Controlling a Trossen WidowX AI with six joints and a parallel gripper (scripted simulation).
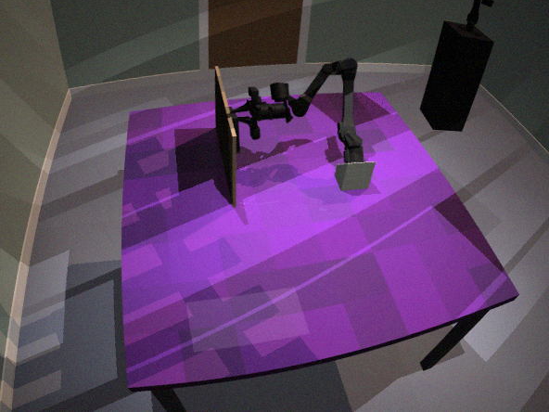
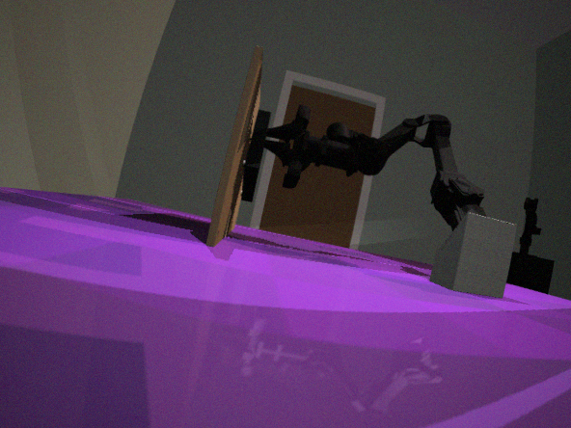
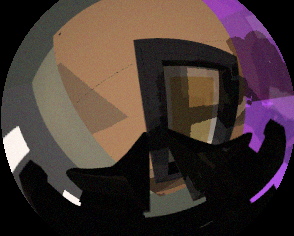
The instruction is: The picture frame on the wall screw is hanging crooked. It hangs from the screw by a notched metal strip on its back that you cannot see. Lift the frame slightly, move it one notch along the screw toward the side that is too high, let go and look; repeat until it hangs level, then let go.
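My gripper tip is now 10 mm to the right of the dark picture frame and 50 mm above it. Round my gripper tip: wooden wall panel 20 mm ahead, 70 mm below.
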